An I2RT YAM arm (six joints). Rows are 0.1 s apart.
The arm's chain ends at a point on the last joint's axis. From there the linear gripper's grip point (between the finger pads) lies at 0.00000 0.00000 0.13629 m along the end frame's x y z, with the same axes.
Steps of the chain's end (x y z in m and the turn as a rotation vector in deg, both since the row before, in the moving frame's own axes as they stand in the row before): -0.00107, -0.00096, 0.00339, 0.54, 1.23, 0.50; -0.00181, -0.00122, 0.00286, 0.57, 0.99, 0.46; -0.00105, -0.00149, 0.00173, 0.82, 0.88, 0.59; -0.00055, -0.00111, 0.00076, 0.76, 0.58, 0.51; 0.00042, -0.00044, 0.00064, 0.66, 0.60, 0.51; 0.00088, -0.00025, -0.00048, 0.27, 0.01, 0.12
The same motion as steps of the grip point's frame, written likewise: 0.00186, -0.00223, 0.00335, 0.54, 1.23, 0.50; 0.00055, -0.00257, 0.00283, 0.57, 0.99, 0.46; 0.00105, -0.00343, 0.00170, 0.82, 0.88, 0.59; 0.00084, -0.00291, 0.00074, 0.76, 0.58, 0.51; 0.00185, -0.00200, 0.00062, 0.66, 0.60, 0.51; 0.00090, -0.00089, -0.00048, 0.27, 0.01, 0.12
